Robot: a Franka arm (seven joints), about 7 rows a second.
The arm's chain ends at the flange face. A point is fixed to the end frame.
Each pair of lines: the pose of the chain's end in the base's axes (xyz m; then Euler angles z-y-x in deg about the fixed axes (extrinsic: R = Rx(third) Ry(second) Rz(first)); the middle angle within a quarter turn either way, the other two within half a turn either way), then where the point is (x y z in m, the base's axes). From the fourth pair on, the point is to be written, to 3 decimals.
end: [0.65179 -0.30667 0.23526 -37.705 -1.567 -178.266]
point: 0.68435 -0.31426 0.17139
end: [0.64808 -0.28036 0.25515 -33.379 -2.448 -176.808]
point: 0.67884 -0.28885 0.19050
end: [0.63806 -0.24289 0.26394 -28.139 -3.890 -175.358]
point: 0.66596 -0.25269 0.19819
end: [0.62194 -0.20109 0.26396 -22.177 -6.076 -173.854]
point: 0.646 -0.212 0.197
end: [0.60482 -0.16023 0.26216 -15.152 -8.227 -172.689]
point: 0.624 -0.174 0.194
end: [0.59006 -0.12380 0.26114 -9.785 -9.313 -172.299]
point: 0.605 -0.139 0.192
